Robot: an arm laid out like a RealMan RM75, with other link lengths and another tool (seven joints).
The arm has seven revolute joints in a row. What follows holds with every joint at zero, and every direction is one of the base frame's.
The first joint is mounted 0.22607 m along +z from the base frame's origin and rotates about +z.
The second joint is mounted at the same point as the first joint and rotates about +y.
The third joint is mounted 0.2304 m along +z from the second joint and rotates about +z.
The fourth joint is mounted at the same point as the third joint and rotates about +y.
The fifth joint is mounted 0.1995 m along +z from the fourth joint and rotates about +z.
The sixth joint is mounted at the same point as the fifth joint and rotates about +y.
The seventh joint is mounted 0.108 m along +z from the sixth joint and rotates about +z.
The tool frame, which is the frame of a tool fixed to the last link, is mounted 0.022 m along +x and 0.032 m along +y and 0.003 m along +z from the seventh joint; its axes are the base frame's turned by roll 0, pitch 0.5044 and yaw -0.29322 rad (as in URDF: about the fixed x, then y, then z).
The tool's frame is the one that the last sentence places.
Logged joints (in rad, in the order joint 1, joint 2, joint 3, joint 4, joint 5, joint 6, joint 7), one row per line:
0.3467, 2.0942, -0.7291, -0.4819, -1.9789, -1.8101, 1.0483
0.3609, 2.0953, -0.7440, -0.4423, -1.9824, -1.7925, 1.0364
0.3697, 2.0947, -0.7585, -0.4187, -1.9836, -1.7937, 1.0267
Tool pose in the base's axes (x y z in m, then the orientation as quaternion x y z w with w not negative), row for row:
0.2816, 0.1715, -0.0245, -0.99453, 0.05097, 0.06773, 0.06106
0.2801, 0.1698, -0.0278, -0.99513, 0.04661, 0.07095, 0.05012
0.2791, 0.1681, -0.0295, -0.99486, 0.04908, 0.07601, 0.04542
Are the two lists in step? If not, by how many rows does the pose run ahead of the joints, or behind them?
The pose runs 1 row ahead of the joints: the pose in row i belongs to the joints in row i + 1.
